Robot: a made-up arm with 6 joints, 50 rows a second.
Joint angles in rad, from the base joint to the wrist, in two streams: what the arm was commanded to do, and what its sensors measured. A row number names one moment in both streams.
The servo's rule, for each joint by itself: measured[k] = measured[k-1] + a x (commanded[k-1-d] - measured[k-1]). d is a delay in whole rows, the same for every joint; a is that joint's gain. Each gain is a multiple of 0.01, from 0.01 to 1. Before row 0 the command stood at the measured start. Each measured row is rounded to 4 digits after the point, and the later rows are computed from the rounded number. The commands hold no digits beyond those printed.
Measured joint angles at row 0: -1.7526 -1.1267 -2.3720 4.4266 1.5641 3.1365
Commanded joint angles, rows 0 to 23: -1.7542 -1.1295 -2.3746 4.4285 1.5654 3.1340; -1.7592 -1.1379 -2.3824 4.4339 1.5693 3.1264; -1.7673 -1.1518 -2.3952 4.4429 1.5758 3.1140; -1.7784 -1.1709 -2.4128 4.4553 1.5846 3.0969; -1.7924 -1.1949 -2.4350 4.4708 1.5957 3.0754; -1.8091 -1.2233 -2.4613 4.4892 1.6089 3.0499; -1.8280 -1.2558 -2.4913 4.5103 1.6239 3.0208; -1.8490 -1.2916 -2.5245 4.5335 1.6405 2.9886; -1.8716 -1.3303 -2.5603 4.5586 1.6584 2.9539; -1.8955 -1.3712 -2.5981 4.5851 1.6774 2.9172; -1.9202 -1.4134 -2.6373 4.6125 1.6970 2.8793; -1.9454 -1.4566 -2.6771 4.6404 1.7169 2.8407; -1.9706 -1.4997 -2.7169 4.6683 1.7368 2.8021; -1.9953 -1.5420 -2.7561 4.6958 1.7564 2.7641; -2.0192 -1.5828 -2.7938 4.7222 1.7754 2.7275; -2.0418 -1.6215 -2.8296 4.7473 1.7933 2.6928; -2.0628 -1.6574 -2.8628 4.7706 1.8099 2.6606; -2.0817 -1.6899 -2.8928 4.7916 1.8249 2.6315; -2.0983 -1.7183 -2.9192 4.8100 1.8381 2.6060; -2.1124 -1.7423 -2.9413 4.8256 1.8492 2.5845; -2.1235 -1.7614 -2.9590 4.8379 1.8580 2.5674; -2.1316 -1.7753 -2.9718 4.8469 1.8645 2.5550; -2.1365 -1.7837 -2.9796 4.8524 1.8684 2.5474; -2.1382 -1.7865 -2.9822 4.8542 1.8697 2.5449
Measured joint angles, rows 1 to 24: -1.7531 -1.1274 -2.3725 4.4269 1.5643 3.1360; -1.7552 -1.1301 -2.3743 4.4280 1.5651 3.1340; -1.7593 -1.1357 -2.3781 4.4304 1.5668 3.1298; -1.7658 -1.1449 -2.3843 4.4344 1.5696 3.1229; -1.7748 -1.1579 -2.3934 4.4402 1.5738 3.1129; -1.7865 -1.1749 -2.4056 4.4480 1.5794 3.0997; -1.8006 -1.1959 -2.4210 4.4580 1.5865 3.0831; -1.8171 -1.2208 -2.4396 4.4701 1.5951 3.0633; -1.8356 -1.2493 -2.4613 4.4843 1.6052 3.0403; -1.8560 -1.2810 -2.4859 4.5004 1.6168 3.0144; -1.8778 -1.3154 -2.5132 4.5183 1.6296 2.9860; -1.9008 -1.3521 -2.5427 4.5378 1.6436 2.9555; -1.9245 -1.3905 -2.5741 4.5587 1.6585 2.9233; -1.9486 -1.4299 -2.6069 4.5806 1.6742 2.8899; -1.9726 -1.4697 -2.6405 4.6033 1.6904 2.8558; -1.9961 -1.5092 -2.6745 4.6263 1.7069 2.8216; -2.0188 -1.5477 -2.7084 4.6494 1.7234 2.7878; -2.0402 -1.5847 -2.7416 4.6722 1.7396 2.7550; -2.0600 -1.6194 -2.7736 4.6942 1.7554 2.7237; -2.0778 -1.6514 -2.8038 4.7152 1.7704 2.6945; -2.0933 -1.6800 -2.8317 4.7348 1.7844 2.6678; -2.1063 -1.7048 -2.8569 4.7527 1.7972 2.6441; -2.1166 -1.7253 -2.8790 4.7687 1.8086 2.6238; -2.1239 -1.7412 -2.8976 4.7824 1.8184 2.6072
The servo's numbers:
d 0
a 0.34 0.26 0.18 0.16 0.16 0.21

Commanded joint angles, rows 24 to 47: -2.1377 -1.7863 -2.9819 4.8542 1.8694 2.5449; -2.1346 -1.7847 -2.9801 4.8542 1.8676 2.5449; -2.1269 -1.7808 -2.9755 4.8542 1.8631 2.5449; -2.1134 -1.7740 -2.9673 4.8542 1.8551 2.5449; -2.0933 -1.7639 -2.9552 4.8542 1.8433 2.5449; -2.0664 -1.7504 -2.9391 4.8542 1.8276 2.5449; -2.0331 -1.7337 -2.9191 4.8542 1.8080 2.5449; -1.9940 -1.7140 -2.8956 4.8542 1.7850 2.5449; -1.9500 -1.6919 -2.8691 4.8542 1.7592 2.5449; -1.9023 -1.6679 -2.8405 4.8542 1.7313 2.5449; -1.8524 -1.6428 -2.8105 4.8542 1.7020 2.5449; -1.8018 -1.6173 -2.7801 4.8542 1.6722 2.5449; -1.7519 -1.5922 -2.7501 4.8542 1.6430 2.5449; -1.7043 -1.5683 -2.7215 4.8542 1.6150 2.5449; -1.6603 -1.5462 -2.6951 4.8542 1.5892 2.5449; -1.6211 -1.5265 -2.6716 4.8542 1.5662 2.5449; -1.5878 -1.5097 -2.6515 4.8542 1.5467 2.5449; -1.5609 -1.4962 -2.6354 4.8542 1.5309 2.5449; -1.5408 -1.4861 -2.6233 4.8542 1.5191 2.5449; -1.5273 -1.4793 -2.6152 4.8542 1.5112 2.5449; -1.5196 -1.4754 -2.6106 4.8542 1.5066 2.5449; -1.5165 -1.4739 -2.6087 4.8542 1.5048 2.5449; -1.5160 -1.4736 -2.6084 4.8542 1.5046 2.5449; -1.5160 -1.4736 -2.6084 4.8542 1.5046 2.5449
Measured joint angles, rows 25 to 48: -2.1286 -1.7529 -2.9128 4.7939 1.8266 2.5941; -2.1306 -1.7612 -2.9249 4.8035 1.8332 2.5838; -2.1293 -1.7663 -2.9340 4.8116 1.8380 2.5756; -2.1239 -1.7683 -2.9400 4.8184 1.8407 2.5692; -2.1135 -1.7672 -2.9427 4.8241 1.8411 2.5641; -2.0975 -1.7628 -2.9421 4.8289 1.8389 2.5601; -2.0756 -1.7552 -2.9380 4.8329 1.8340 2.5569; -2.0479 -1.7445 -2.9304 4.8363 1.8262 2.5544; -2.0146 -1.7308 -2.9194 4.8392 1.8155 2.5524; -1.9764 -1.7144 -2.9052 4.8416 1.8020 2.5508; -1.9342 -1.6958 -2.8882 4.8436 1.7860 2.5496; -1.8892 -1.6754 -2.8687 4.8453 1.7678 2.5486; -1.8425 -1.6538 -2.8474 4.8467 1.7478 2.5478; -1.7955 -1.6316 -2.8247 4.8479 1.7266 2.5472; -1.7495 -1.6094 -2.8014 4.8489 1.7046 2.5467; -1.7058 -1.5878 -2.7780 4.8497 1.6825 2.5463; -1.6657 -1.5675 -2.7552 4.8504 1.6608 2.5460; -1.6301 -1.5490 -2.7336 4.8510 1.6400 2.5458; -1.5997 -1.5326 -2.7137 4.8515 1.6207 2.5456; -1.5751 -1.5187 -2.6960 4.8519 1.6032 2.5455; -1.5562 -1.5074 -2.6806 4.8523 1.5877 2.5454; -1.5427 -1.4987 -2.6677 4.8526 1.5744 2.5453; -1.5336 -1.4922 -2.6570 4.8529 1.5632 2.5452; -1.5276 -1.4874 -2.6483 4.8531 1.5538 2.5451
